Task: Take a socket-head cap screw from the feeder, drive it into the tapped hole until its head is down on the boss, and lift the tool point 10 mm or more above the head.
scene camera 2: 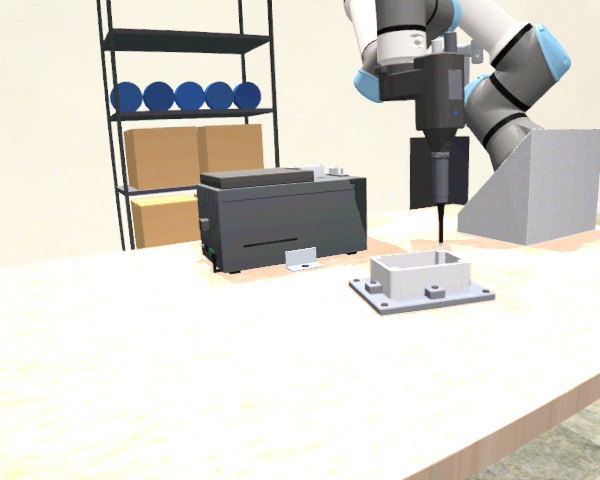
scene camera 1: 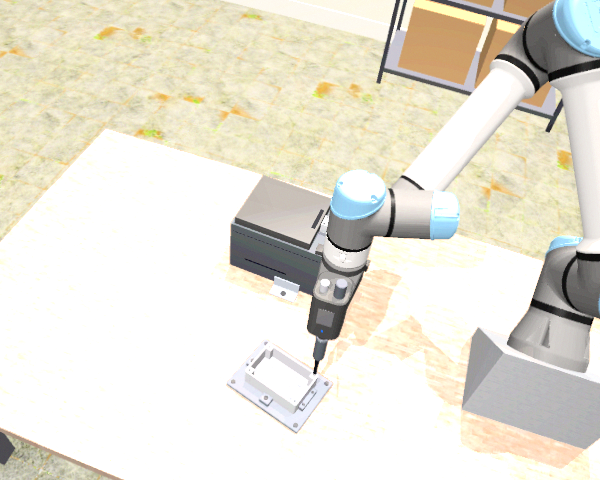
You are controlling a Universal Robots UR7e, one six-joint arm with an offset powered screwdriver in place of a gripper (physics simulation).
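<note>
The screwdriver (scene camera 1: 315, 372) (scene camera 2: 440, 243) points straight down, its thin black bit over the corner of the open box nearest the robot base in scene camera 1. A small pale screw (scene camera 2: 441, 246) shows at the bit's tip in scene camera 2, upright, its lower end close to the rim. The light grey box (scene camera 1: 272, 389) (scene camera 2: 425, 281) stands on a flat grey plate (scene camera 1: 296, 425) (scene camera 2: 382, 308). The tapped hole under the tip is hidden, and whether the screw touches it I cannot tell. The dark screw feeder (scene camera 1: 275, 252) (scene camera 2: 290, 220) stands behind the box.
A small angle bracket (scene camera 1: 284, 290) (scene camera 2: 301, 260) stands by the feeder's front. A grey wedge-shaped pedestal (scene camera 1: 530, 395) (scene camera 2: 555, 190) carries the arm at the right. Small raised blocks (scene camera 1: 265, 398) (scene camera 2: 434, 291) sit on the plate beside the box. A shelf rack (scene camera 2: 190, 114) stands behind the table.
</note>
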